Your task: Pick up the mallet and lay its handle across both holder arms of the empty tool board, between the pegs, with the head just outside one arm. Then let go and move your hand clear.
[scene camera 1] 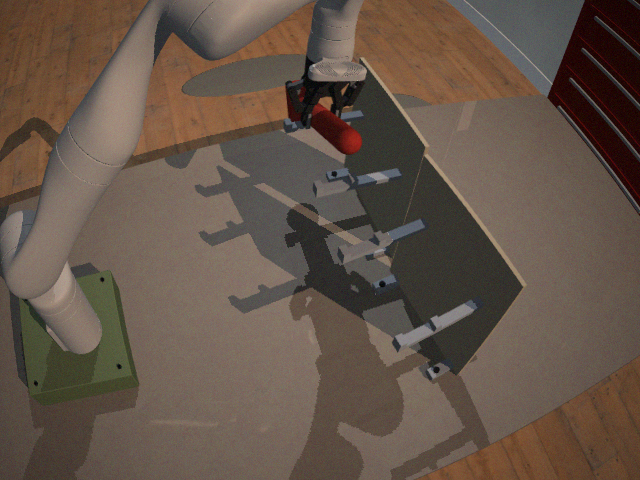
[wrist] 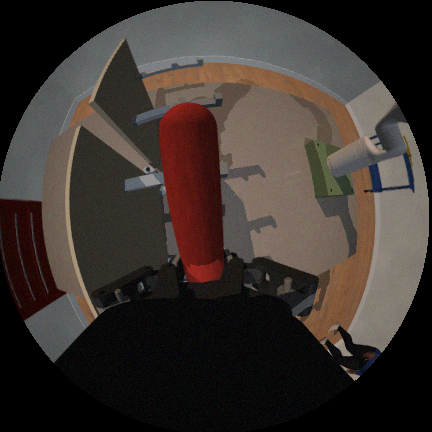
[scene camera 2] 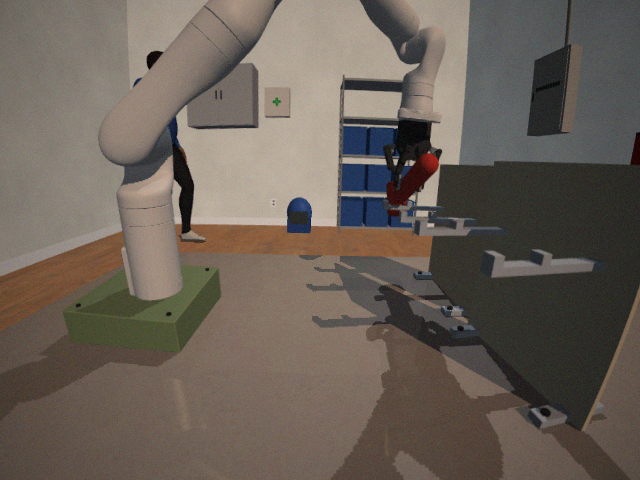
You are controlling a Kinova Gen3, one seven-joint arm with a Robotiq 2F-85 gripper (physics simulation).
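Frame: origin at the arm's base, x left, y back, z up, level; centimetres.
Where they show: gripper, fingertip midpoint: (wrist: 203,258) (scene camera 2: 408,191); arm's base at its link origin: (scene camera 1: 80,331) (wrist: 333,165) (scene camera 2: 159,288).
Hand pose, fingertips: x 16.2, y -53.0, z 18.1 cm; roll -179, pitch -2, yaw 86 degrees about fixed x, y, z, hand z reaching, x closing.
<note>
Each offset is from my fingertips to the top centre of the thing. "*": to the spot under its first point.
The red mallet (scene camera 1: 338,131) (scene camera 2: 418,174) (wrist: 192,190) is held in my gripper (scene camera 1: 321,116) (scene camera 2: 409,181) (wrist: 203,258), which is shut on its handle near the head. The handle's free end tilts up towards the scene cameras. The head is low, close to the far board's farthest arm; whether they touch I cannot tell. The fingers partly hide the mallet. The empty tool board (scene camera 1: 460,242) (scene camera 2: 563,217) (wrist: 120,85) is the nearer one in the scene views. Its two pegged holder arms, one @[* dx -25.1, dy +3.6, dz -3.5 cm] (scene camera 1: 359,251) (scene camera 2: 444,230) and the other (scene camera 1: 413,333) (scene camera 2: 558,267), bear nothing.
The far board (scene camera 1: 387,118) (scene camera 2: 454,191) (wrist: 115,215) stands beside the empty one, with its nearer arm (scene camera 1: 374,178) (wrist: 140,182) below the raised handle. Small clamp feet @[* dx -42.7, dy -7.3, dz -23.4 cm] (scene camera 1: 436,370) (scene camera 2: 545,414) jut out at the boards' base. The green robot base (scene camera 1: 111,320) (scene camera 2: 201,310) stands left.
</note>
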